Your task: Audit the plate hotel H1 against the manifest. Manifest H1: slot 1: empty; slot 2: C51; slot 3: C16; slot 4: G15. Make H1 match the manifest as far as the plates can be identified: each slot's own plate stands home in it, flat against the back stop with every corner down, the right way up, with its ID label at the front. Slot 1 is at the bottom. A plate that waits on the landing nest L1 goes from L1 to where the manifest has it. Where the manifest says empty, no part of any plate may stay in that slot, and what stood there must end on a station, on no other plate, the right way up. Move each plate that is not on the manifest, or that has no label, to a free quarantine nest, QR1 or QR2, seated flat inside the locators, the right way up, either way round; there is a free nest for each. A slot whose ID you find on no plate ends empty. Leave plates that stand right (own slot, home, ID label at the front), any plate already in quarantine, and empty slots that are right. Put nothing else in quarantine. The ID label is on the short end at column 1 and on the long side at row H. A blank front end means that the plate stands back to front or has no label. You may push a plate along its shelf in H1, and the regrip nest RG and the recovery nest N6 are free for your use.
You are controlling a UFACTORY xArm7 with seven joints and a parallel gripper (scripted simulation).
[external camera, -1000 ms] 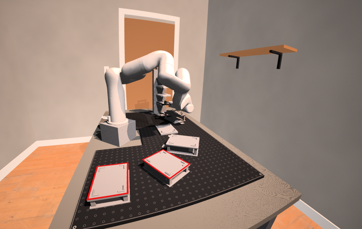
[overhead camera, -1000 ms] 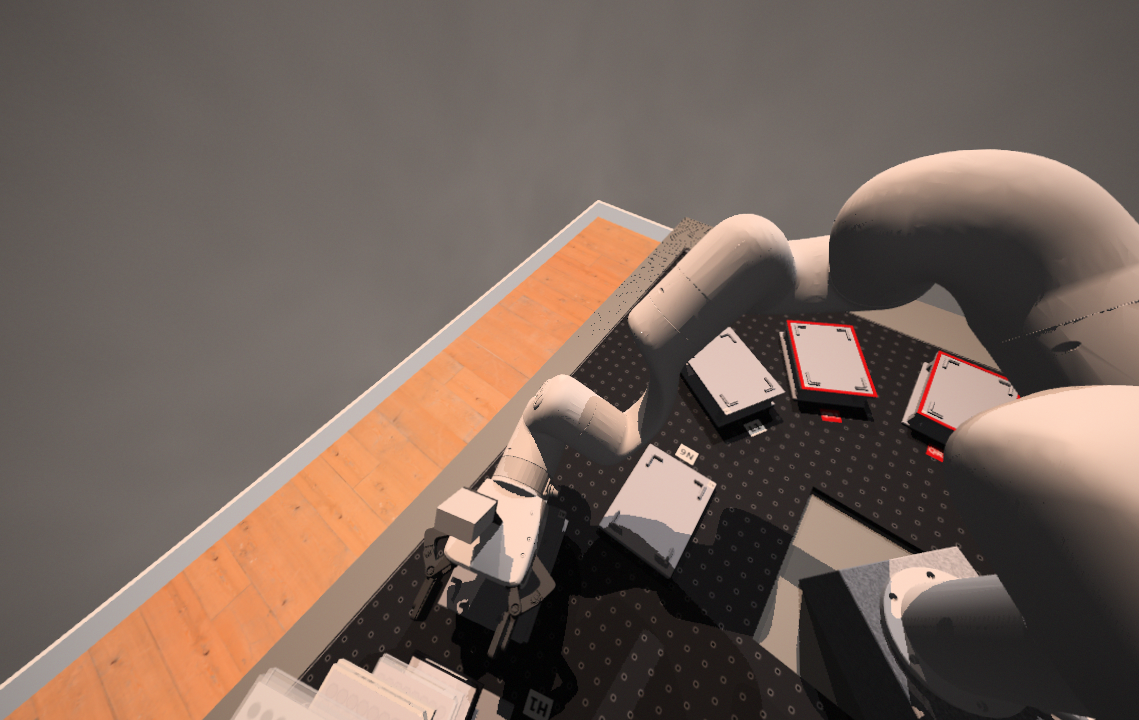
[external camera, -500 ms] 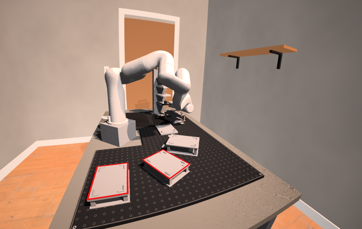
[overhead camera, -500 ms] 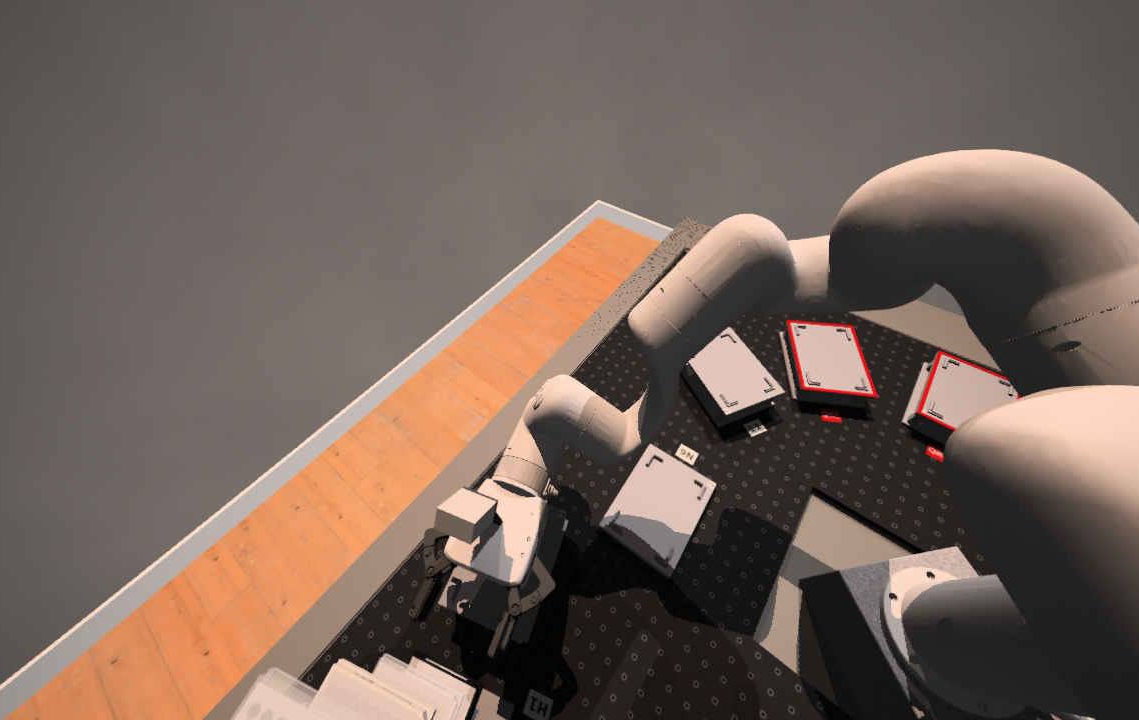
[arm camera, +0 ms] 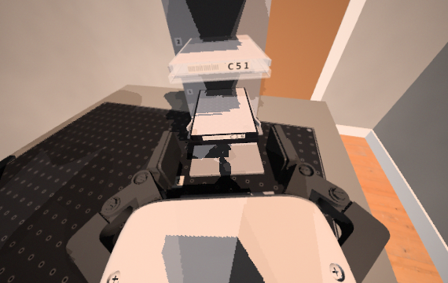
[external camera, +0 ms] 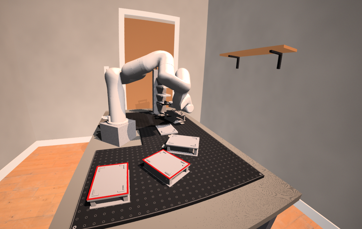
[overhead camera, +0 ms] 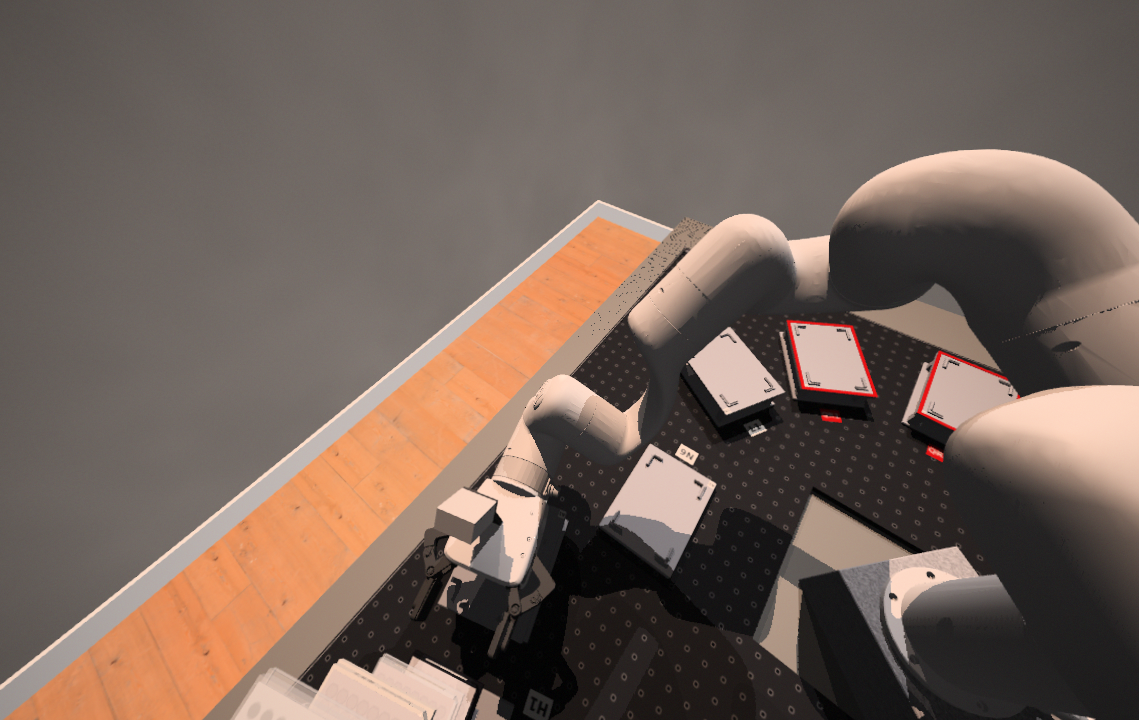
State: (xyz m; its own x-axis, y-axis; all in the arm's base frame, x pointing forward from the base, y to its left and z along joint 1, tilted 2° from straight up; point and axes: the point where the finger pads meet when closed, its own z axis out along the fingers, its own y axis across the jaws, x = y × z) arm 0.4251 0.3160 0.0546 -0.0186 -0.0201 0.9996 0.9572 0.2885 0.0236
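The white well plate lies 3 cm behind my hand, 10 cm to the left of it and 13 cm above it. From my hand the other things lie so: regrip nest RG: 3 cm ahead, 8 cm to the right, 9 cm below; then clear plate labelled C51: 3 cm behind, 10 cm to the left, 5 cm above; then dark plate: 3 cm behind, 10 cm to the left, 3 cm below.
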